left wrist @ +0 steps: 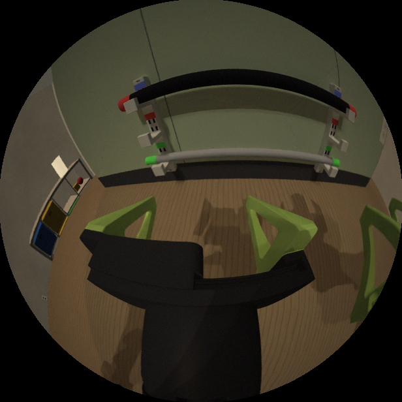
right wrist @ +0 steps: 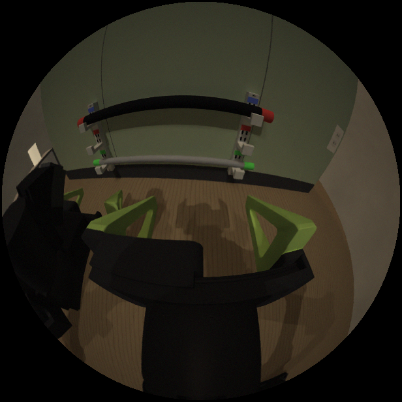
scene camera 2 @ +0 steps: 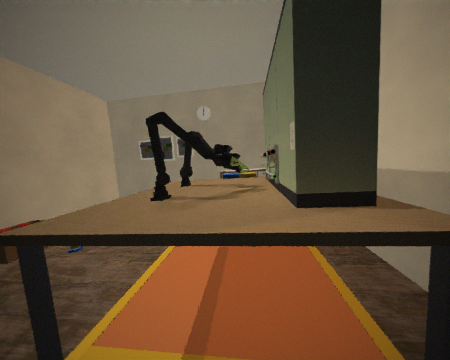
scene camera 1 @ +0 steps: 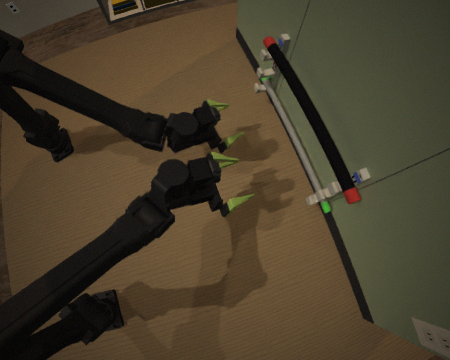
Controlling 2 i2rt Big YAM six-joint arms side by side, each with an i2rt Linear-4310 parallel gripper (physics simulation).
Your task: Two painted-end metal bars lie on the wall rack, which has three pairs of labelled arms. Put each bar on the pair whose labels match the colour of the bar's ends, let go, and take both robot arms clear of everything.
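Places are measured from the left arm's base along level axes (x right, y ahead, z up), in millimetres.
Pixels of known places: left gripper, fingertip midpoint: [scene camera 2: 248, 169] [scene camera 1: 235, 119]; right gripper, fingertip midpoint: [scene camera 2: 241, 163] [scene camera 1: 245, 177]; left arm's base, origin of the base link: [scene camera 2: 186, 185] [scene camera 1: 61, 145]; right arm's base, origin of the base link: [scene camera 2: 161, 198] [scene camera 1: 107, 310].
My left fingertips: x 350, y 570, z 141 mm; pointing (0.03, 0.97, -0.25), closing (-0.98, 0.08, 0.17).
Note:
For each thing: its top centre in the pictures, then the offset to it from my left fingertips. Level surfaces: height alone.
- black bar with red ends, middle of its top: [scene camera 1: 310, 105] dz +130, dx +120, dy +132 mm
- thinner grey bar with green ends, middle of its top: [scene camera 1: 294, 134] dz -30, dx +120, dy +137 mm
- wooden table, its level: dz -141 mm
- wall outlet, middle of its top: [scene camera 1: 435, 338] dz +154, dx +697, dy +40 mm
A black bar with red ends [scene camera 1: 320, 127] [left wrist: 235, 76] [right wrist: 180, 101] lies on the top pair of arms of the wall rack [left wrist: 154, 125], just under the blue labels. A thinner grey bar with green ends [scene camera 1: 294, 137] [left wrist: 240, 153] [right wrist: 175, 159] lies on the bottom pair, just under the green labels. The middle arms [left wrist: 145, 139] [right wrist: 246, 148], just under the red labels, hold no bar. My left gripper [scene camera 1: 236, 120] [left wrist: 200, 200] and my right gripper [scene camera 1: 246, 178] [right wrist: 200, 200] are open and empty, side by side, short of the rack and apart from both bars.
The green wall [scene camera 1: 400, 100] [left wrist: 215, 35] rises behind the rack, with a dark skirting [left wrist: 225, 171] below it. The wooden table [scene camera 1: 110, 190] lies under both arms. My two grippers are close together. A wall outlet [scene camera 1: 430, 332] [right wrist: 336, 139] is to the rack's right in the right wrist view.

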